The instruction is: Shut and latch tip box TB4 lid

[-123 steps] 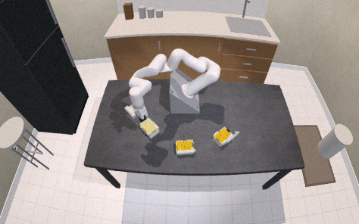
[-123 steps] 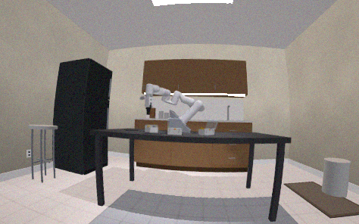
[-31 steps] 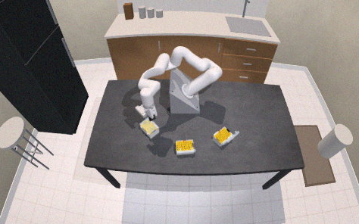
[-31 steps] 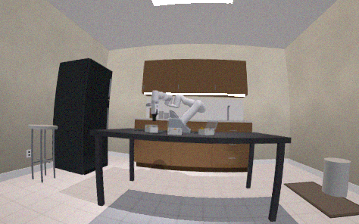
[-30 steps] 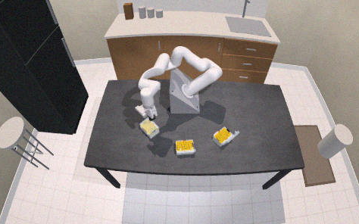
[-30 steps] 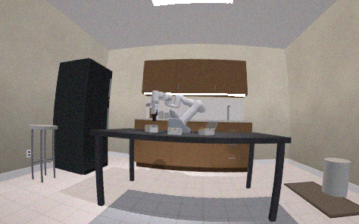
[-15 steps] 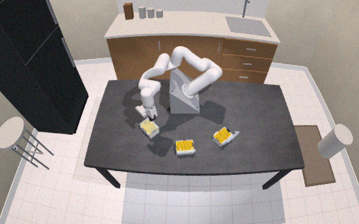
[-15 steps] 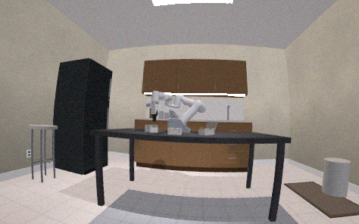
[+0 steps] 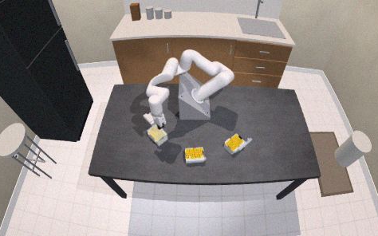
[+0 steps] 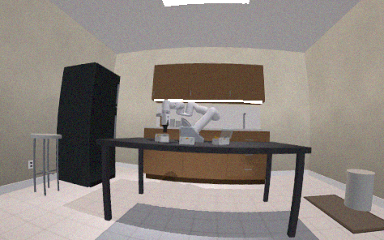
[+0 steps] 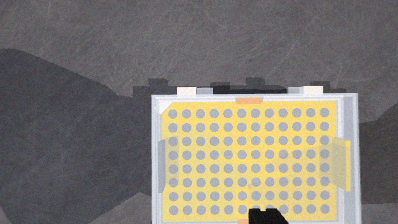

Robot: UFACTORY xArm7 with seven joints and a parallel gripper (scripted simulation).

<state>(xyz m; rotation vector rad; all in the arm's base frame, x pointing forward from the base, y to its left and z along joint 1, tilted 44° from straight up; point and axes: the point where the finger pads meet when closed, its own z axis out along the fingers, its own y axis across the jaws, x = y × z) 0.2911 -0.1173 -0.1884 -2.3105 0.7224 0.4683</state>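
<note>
Right now my hand is 50 mm above the yellow rack, 30 mm short of it and 20 mm to the left of it. Also, from my hand: white label (110 mm below, 20 mm to the left, 20 mm behind); then tip box lid (570 mm to the left, 60 mm ahead, 10 mm below).
</note>
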